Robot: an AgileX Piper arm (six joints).
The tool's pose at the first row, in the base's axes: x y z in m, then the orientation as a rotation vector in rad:
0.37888, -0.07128, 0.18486, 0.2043, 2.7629, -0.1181
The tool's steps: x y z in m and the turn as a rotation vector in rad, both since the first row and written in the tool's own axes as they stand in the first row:
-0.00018, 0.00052, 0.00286, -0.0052, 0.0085, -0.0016
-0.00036, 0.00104, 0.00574, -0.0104, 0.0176, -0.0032
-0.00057, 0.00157, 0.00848, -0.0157, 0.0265, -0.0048
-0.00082, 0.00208, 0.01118, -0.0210, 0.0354, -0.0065
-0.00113, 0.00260, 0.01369, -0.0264, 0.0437, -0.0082
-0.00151, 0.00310, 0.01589, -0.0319, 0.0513, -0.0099
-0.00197, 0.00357, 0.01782, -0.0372, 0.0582, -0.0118
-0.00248, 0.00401, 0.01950, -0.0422, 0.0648, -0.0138
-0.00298, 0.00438, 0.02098, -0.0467, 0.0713, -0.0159
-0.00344, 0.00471, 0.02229, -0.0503, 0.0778, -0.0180
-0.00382, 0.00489, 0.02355, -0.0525, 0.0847, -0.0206
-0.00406, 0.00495, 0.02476, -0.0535, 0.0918, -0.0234
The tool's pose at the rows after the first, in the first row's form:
0.38014, -0.07110, 0.18224, 0.2017, 2.7716, -0.1107
0.38140, -0.07092, 0.17960, 0.1991, 2.7808, -0.1032
0.38265, -0.07072, 0.17710, 0.1965, 2.7899, -0.0956
0.38391, -0.07055, 0.17465, 0.1937, 2.7989, -0.0879
0.38516, -0.07035, 0.17241, 0.1908, 2.8073, -0.0802
0.38637, -0.07014, 0.17047, 0.1878, 2.8150, -0.0723
0.38755, -0.06994, 0.16882, 0.1845, 2.8220, -0.0647
0.38868, -0.06976, 0.16742, 0.1810, 2.8287, -0.0576
0.38972, -0.06962, 0.16621, 0.1776, 2.8353, -0.0513
0.39066, -0.06949, 0.16514, 0.1743, 2.8420, -0.0461
0.39148, -0.06950, 0.16410, 0.1708, 2.8491, -0.0431
0.39214, -0.06960, 0.16306, 0.1673, 2.8565, -0.0417

